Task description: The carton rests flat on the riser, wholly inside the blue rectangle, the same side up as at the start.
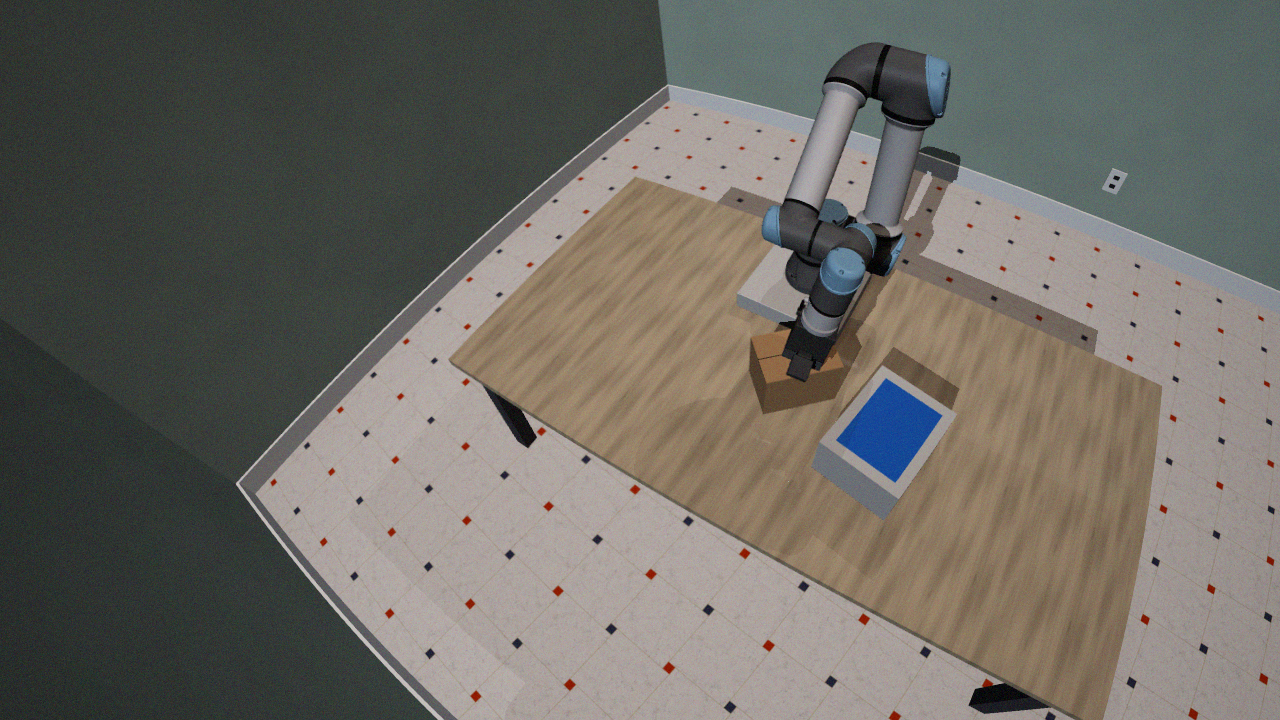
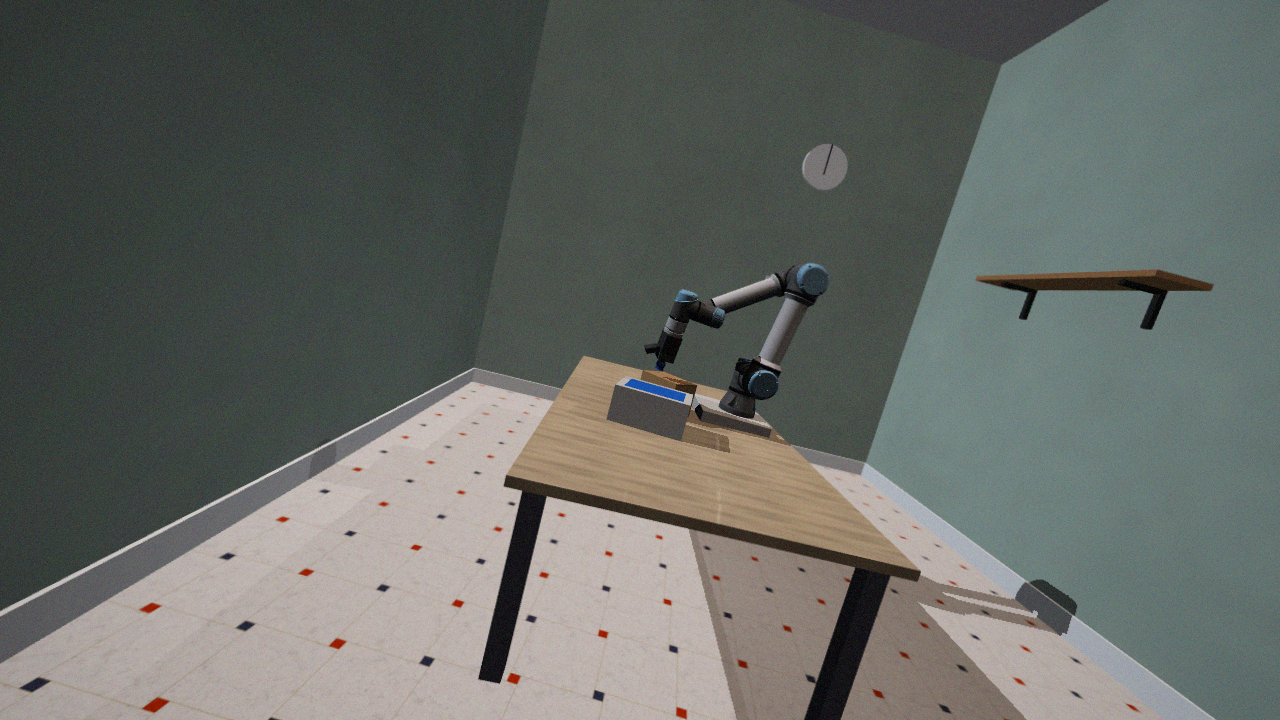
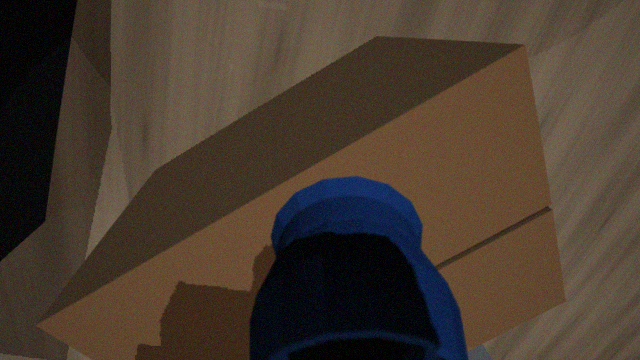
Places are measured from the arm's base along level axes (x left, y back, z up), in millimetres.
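Where they show: end effector, tool point: [image 2: 658, 368] [image 3: 346, 243]; arm's base, origin of the base link: [image 1: 812, 275] [image 2: 736, 411].
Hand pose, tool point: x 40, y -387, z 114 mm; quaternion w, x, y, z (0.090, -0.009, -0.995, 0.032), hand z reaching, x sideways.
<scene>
Things, the pixels of their top centre, and the offset from my tool point. Level surfaces: height alone.
- brown carton, middle of its top: [image 3: 347, 314] [image 1: 796, 351] [image 2: 669, 377] dx -13, dy +57, dz -26 mm
- wooden table, its level: dz -157 mm
- grey riser, middle of its top: [image 1: 890, 427] [image 2: 656, 389] dx +228, dy -63, dz -36 mm
- blue rectangle, middle of its top: [image 1: 890, 427] [image 2: 656, 389] dx +228, dy -63, dz -36 mm
The brown carton [image 1: 805, 392] [image 2: 669, 379] [image 3: 469, 147] lies flat on the wooden table [image 1: 626, 313], just left of the grey riser [image 1: 850, 479] [image 2: 646, 412]. The riser's top bears the blue rectangle [image 1: 889, 427] [image 2: 653, 387], with nothing on it. My blue suction cup [image 1: 799, 369] [image 2: 660, 363] [image 3: 353, 201] hangs over the carton's top face, near the seam. It casts an offset shadow on the carton and appears a little above it, not touching. The carton rests on the table.
The arm's grey base plate [image 1: 760, 290] lies on the table right behind the carton. The table's far edge runs close to the back wall. A wall shelf [image 2: 1092, 280] hangs far to the right.
</scene>
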